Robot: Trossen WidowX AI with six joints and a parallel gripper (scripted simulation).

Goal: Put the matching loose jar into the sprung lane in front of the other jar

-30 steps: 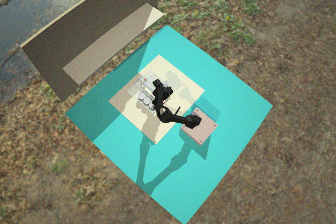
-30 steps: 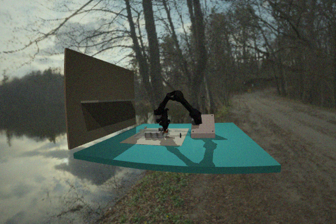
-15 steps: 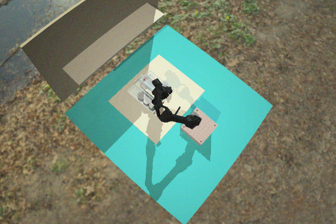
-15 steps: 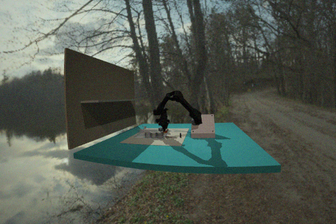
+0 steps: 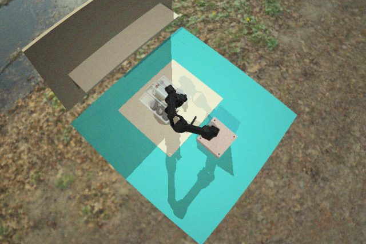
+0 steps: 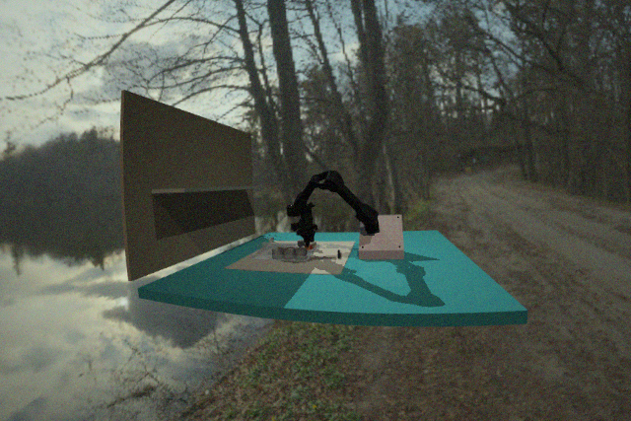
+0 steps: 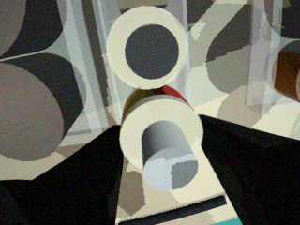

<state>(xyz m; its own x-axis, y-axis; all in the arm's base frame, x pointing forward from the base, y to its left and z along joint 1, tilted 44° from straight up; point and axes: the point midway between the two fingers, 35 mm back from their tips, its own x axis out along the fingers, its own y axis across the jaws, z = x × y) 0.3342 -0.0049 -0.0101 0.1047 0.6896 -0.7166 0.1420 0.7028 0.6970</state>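
The lane rack lies 16 cm ahead of my gripper tip, 4 cm to the right of it and 3 cm below it. Also, from my gripper tip: tan shelf wall: 62 cm ahead, 11 cm to the right, 35 cm above.
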